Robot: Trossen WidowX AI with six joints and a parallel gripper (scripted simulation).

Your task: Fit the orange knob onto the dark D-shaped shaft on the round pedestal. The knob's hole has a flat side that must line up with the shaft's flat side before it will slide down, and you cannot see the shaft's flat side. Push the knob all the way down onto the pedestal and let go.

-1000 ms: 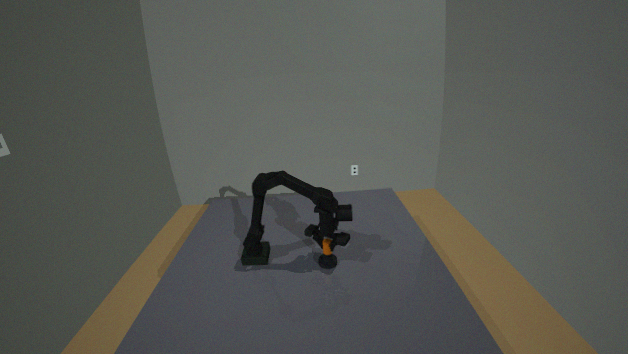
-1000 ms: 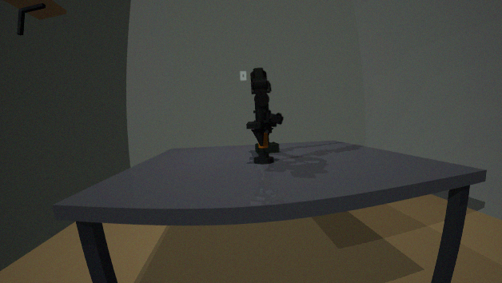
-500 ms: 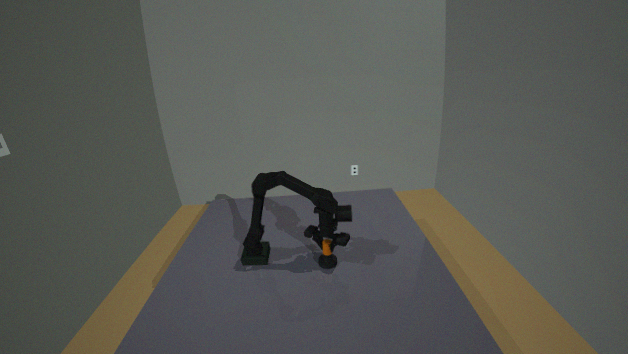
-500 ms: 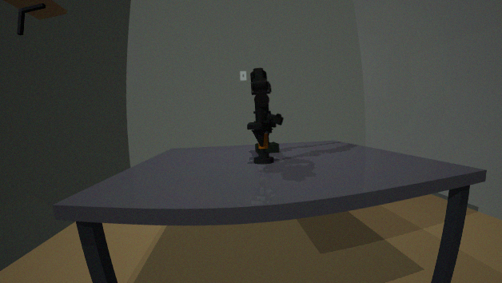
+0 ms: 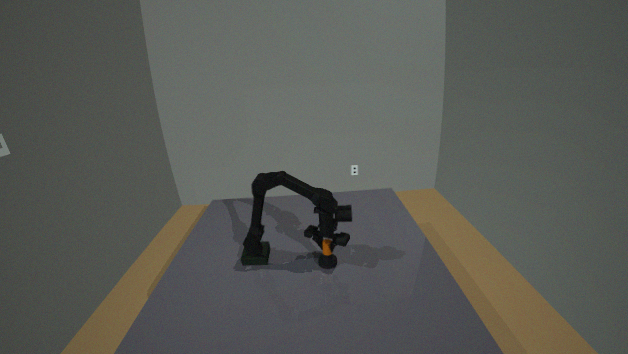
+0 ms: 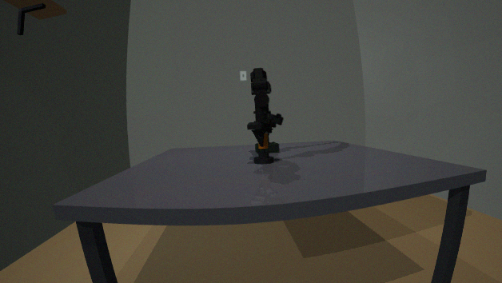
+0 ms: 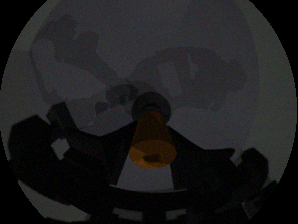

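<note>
The orange knob is 2 cm above my gripper tip. From my gripper tip the other things lie so: dark round pedestal: 4 cm below.
</note>
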